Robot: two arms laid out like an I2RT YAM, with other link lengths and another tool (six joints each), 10 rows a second.
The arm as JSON. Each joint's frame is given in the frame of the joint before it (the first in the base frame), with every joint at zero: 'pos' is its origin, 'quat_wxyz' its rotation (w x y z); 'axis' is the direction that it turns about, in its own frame. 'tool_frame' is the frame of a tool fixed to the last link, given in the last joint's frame.
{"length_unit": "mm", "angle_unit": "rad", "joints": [
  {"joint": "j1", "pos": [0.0, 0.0, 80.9], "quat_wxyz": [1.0, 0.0, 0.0, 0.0], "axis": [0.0, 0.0, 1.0]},
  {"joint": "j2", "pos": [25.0, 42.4, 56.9], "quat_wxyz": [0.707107, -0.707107, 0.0, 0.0], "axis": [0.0, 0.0, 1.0]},
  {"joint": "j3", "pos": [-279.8, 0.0, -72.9], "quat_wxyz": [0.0, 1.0, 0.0, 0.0], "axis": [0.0, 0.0, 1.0]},
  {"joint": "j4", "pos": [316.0, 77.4, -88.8], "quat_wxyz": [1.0, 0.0, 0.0, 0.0], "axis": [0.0, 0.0, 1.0]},
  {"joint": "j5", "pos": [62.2, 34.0, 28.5], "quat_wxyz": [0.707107, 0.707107, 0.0, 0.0], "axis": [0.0, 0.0, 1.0]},
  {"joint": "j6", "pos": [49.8, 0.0, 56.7], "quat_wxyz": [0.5, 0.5, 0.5, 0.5], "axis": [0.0, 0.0, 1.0]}
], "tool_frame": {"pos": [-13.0, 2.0, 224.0], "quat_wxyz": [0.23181, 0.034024, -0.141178, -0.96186]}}
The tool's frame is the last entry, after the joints.
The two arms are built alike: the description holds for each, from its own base.
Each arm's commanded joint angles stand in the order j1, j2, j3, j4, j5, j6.
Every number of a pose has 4 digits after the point.
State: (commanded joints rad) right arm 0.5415 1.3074 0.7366 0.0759 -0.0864 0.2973; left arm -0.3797 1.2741 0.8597 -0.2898 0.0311 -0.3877
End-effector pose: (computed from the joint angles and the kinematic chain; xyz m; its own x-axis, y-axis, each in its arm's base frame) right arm 0.4318 0.3372 0.1255 -0.1318 0.7551 0.6422 0.8688 -0.2239 0.4417; left arm 0.4772 -0.1554 0.1089 0.4423 0.8958 0.0449 0.7418 -0.3935 0.5430
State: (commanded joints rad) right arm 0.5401 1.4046 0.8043 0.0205 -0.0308 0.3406; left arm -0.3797 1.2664 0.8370 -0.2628 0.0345 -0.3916
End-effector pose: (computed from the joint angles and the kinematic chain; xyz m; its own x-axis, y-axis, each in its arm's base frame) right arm 0.4478 0.3281 0.0984 -0.0267 0.7845 0.6196 0.8838 -0.2710 0.3813; left arm 0.4767 -0.1562 0.1062 0.4420 0.8961 0.0406 0.7368 -0.3885 0.5534
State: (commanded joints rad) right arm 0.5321 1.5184 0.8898 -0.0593 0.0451 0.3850; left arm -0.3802 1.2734 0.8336 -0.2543 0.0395 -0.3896
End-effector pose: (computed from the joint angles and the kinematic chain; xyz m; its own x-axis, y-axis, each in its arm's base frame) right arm 0.4662 0.3096 0.0653 0.1021 0.8182 0.5658 0.8859 -0.3335 0.3224; left arm 0.4769 -0.1580 0.1031 0.4471 0.8936 0.0388 0.7359 -0.3922 0.5520
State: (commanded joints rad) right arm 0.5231 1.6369 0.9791 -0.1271 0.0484 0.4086; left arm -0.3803 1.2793 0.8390 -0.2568 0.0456 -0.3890
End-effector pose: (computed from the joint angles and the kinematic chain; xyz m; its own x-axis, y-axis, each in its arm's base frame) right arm 0.4749 0.3077 0.0337 0.1740 0.8336 0.5242 0.9027 -0.3478 0.2533; left arm 0.4770 -0.1599 0.1027 0.4519 0.8914 0.0352 0.7361 -0.3948 0.5498
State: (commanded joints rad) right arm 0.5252 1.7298 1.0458 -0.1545 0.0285 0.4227; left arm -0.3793 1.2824 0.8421 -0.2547 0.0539 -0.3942
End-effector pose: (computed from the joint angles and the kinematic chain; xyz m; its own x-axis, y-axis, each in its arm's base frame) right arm 0.4790 0.3176 0.0115 0.1993 0.8376 0.5087 0.9178 -0.3414 0.2025; left arm 0.4775 -0.1621 0.1034 0.4537 0.8908 0.0261 0.7362 -0.3912 0.5522
